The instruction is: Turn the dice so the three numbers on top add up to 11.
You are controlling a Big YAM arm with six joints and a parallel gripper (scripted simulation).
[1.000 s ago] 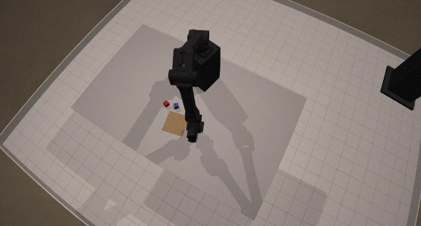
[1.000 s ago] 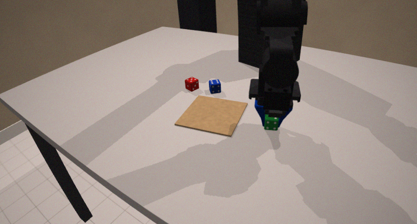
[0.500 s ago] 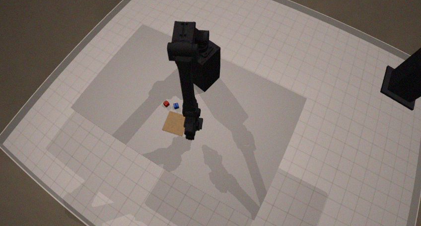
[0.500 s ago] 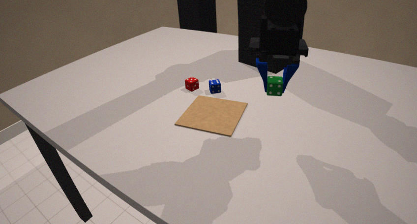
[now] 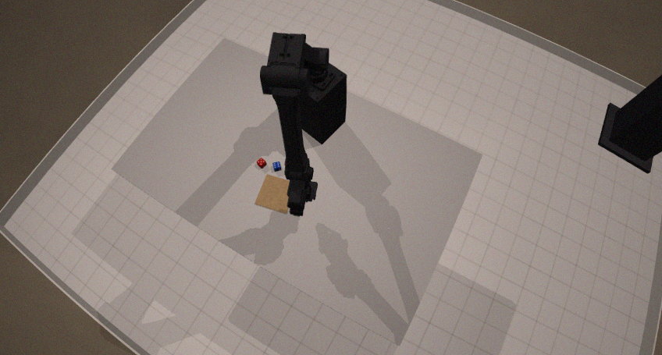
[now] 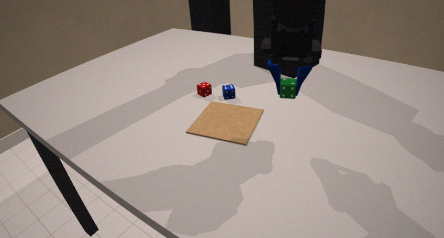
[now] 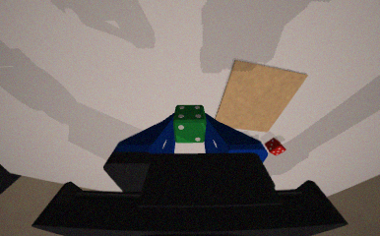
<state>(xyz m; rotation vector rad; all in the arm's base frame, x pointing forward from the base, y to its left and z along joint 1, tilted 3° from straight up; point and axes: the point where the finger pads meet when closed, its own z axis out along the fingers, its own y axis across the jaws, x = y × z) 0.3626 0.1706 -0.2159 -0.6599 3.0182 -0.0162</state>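
The tan mat lies 20 mm ahead of my hand, 140 mm to the right of it and 110 mm below it. The rest, counted from my hand: green die (right at my hand); then red die (50 mm behind, 270 mm to the right, 90 mm below); then blue die (70 mm behind, 200 mm to the right, 90 mm below).
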